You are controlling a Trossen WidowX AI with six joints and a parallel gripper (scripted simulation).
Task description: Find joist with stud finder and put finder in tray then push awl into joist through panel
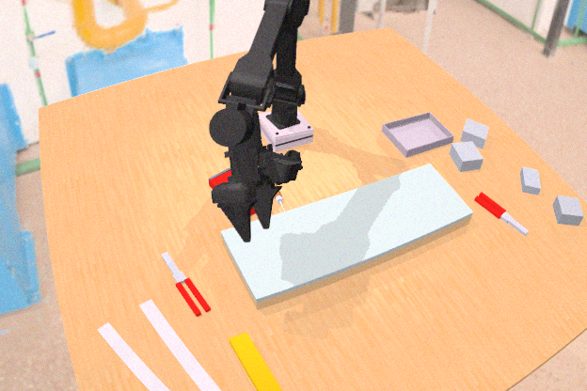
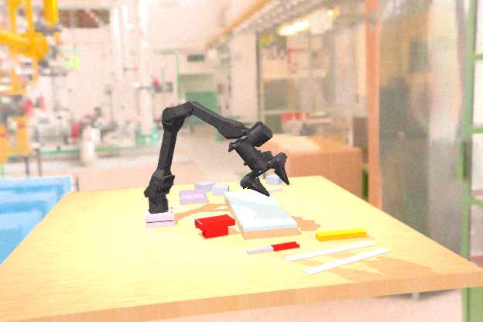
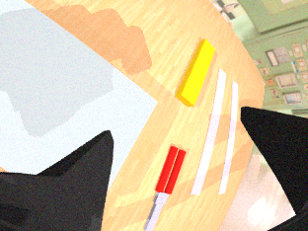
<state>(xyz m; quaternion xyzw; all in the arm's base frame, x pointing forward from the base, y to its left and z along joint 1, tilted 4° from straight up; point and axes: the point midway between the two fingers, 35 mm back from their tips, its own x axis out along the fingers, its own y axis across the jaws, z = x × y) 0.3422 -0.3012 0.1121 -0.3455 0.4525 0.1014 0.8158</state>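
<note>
My gripper tip is now 220 mm past the red stud finder, 140 mm above it and 80 mm to the right of it. From my gripper tip the other things lie so: awl: 180 mm behind, 160 mm to the left, 140 mm below; then yellow strip: 170 mm ahead, 140 mm below, 110 mm to the right; then lilac tray: 600 mm to the left, 170 mm behind, 140 mm below.
</note>
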